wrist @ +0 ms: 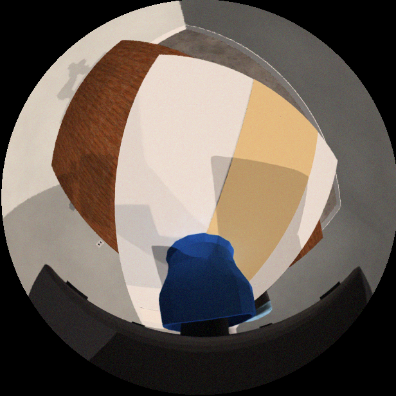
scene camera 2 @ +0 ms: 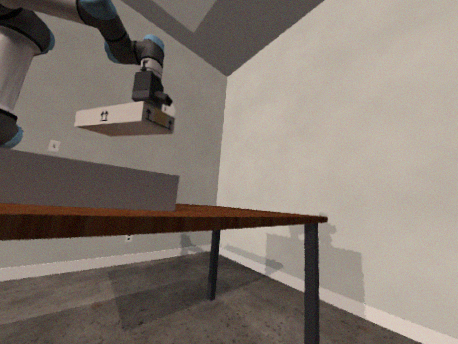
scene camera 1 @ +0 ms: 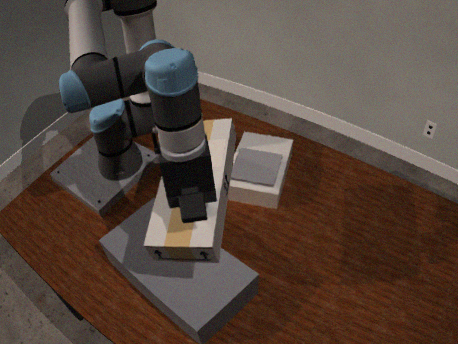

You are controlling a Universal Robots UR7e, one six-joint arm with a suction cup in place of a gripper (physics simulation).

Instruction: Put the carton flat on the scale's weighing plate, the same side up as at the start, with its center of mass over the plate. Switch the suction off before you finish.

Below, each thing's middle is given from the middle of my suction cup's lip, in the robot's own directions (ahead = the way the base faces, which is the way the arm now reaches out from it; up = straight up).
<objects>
My suction cup is now 50 mm past the white carton [scene camera 1: 169, 239], 70 mm to the right of it and 40 mm above it. Round my suction cup: scale [scene camera 1: 260, 164] 80 mm behind, 410 mm to the left, 280 mm below.
</objects>
